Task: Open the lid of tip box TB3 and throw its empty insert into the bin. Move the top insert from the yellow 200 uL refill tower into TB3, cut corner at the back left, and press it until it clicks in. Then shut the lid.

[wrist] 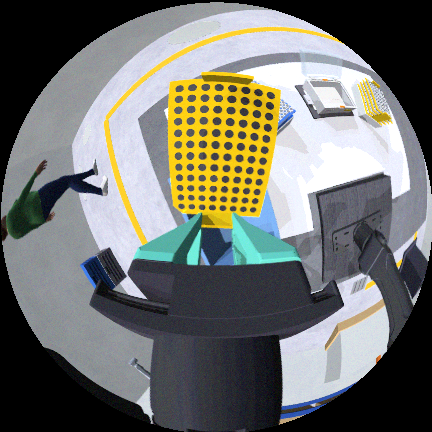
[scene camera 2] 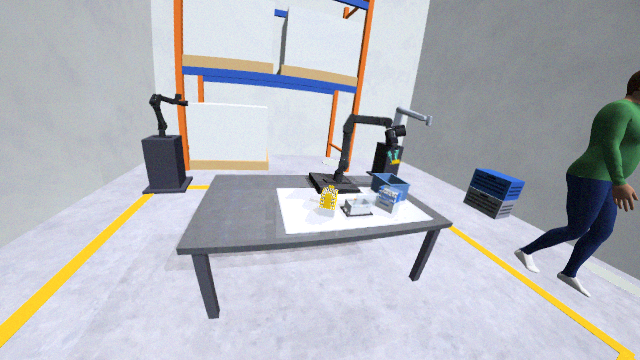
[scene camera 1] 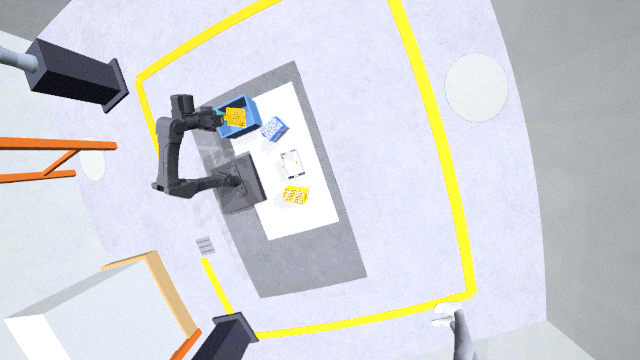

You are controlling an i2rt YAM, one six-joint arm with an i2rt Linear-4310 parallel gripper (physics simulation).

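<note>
My gripper [scene camera 1: 224, 117] [scene camera 2: 393, 158] [wrist: 216, 218] is shut on the edge tab of a yellow, holed insert [scene camera 1: 236, 117] [scene camera 2: 395, 161] [wrist: 223, 150]. The insert shows no tips and hangs above the blue bin [scene camera 1: 257, 114] [scene camera 2: 384, 184] [wrist: 269, 220]. In the wrist view it hides much of the bin. Tip box TB3 [scene camera 1: 292, 164] [scene camera 2: 358, 206] [wrist: 334, 104] stands on the white mat with its clear lid [wrist: 321, 62] open and a pale, empty-looking inside. The yellow refill tower [scene camera 1: 295, 194] [scene camera 2: 328, 199] [wrist: 372, 101] stands beside it; its separate inserts are hard to tell apart.
A blue tip rack [scene camera 1: 273, 129] [scene camera 2: 388, 197] [wrist: 287, 113] stands between the bin and TB3. The arm's base plate [scene camera 1: 251, 176] [wrist: 322, 235] is on the grey table [scene camera 1: 320, 250] [scene camera 2: 220, 225]. A person [scene camera 2: 595, 145] [wrist: 30, 210] is on the floor beyond the table.
</note>
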